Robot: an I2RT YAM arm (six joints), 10 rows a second.
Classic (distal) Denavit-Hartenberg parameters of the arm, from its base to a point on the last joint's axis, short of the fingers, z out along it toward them. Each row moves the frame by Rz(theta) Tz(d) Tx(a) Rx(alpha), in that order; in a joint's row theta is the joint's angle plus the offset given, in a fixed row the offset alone. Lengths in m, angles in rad.
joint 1: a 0.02, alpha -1.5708, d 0.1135, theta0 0
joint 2: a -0.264, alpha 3.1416, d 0, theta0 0
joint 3: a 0.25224, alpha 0, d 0, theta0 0.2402
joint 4: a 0.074, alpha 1.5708, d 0, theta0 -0.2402
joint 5: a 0, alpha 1.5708, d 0, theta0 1.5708
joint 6: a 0, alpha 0, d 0.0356, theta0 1.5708
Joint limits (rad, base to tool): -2.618..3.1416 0..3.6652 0..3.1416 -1.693..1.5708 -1.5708..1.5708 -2.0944..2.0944
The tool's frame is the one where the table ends.
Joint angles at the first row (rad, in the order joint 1, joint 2, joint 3, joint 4, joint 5, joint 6):
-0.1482 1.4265 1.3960 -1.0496 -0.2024 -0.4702
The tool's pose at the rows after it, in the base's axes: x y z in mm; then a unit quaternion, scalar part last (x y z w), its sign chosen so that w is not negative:
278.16 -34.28 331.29 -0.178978 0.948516 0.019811 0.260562
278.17 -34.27 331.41 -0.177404 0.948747 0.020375 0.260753
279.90 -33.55 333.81 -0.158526 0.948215 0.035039 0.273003
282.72 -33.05 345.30 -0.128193 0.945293 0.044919 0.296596
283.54 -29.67 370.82 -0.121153 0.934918 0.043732 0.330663
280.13 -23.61 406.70 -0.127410 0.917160 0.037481 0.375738
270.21 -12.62 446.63 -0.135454 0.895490 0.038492 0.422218
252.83 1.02 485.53 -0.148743 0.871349 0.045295 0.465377
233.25 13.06 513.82 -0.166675 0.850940 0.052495 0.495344
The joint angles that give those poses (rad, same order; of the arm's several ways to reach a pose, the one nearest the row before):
-0.1482 1.4265 1.3960 -1.0485 -0.2028 -0.4702
-0.1482 1.4265 1.3964 -1.0485 -0.2031 -0.4667
-0.1478 1.4262 1.4006 -1.0317 -0.2279 -0.4191
-0.1463 1.4262 1.4353 -1.0149 -0.2417 -0.3454
-0.1345 1.4258 1.5212 -1.0248 -0.2443 -0.3107
-0.1146 1.4246 1.6444 -1.0477 -0.2436 -0.2954
-0.0784 1.4242 1.7897 -1.0863 -0.2436 -0.2680
-0.0299 1.4242 1.9442 -1.1385 -0.2436 -0.2420
0.0196 1.4235 2.0700 -1.1919 -0.2405 -0.2314

